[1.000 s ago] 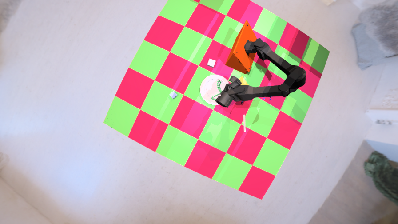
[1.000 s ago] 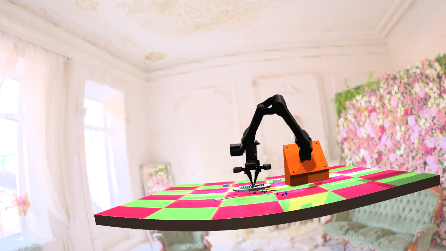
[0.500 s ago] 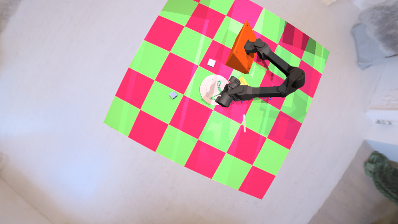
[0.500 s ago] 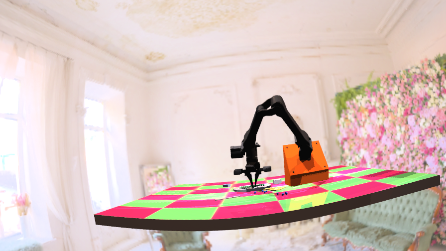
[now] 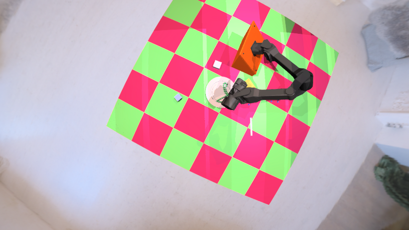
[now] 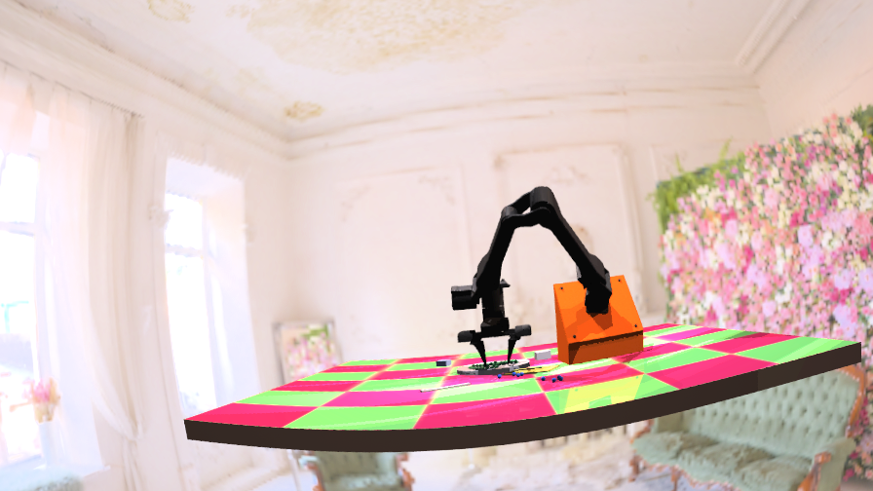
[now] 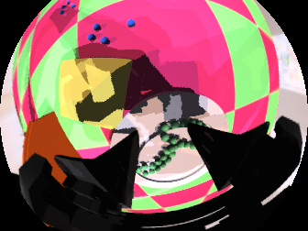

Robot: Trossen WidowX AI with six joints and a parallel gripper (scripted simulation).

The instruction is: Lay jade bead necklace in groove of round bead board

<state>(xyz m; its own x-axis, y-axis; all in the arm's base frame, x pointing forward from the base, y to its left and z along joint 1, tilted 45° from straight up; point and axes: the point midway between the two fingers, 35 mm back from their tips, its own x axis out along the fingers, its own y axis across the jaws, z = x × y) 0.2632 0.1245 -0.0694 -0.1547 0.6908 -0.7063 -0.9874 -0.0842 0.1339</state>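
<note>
Now: gripper tip 20 mm short of the round bead board, 60 mm to the left of it and 10 mm above it. Also, from my gripper tip: white cube (120 mm behind, 180 mm to the right); thin white stick (100 mm ahead, 230 mm to the left, 10 mm below); yellow patch (90 mm behind, 60 mm to the left, 20 mm below).
</note>
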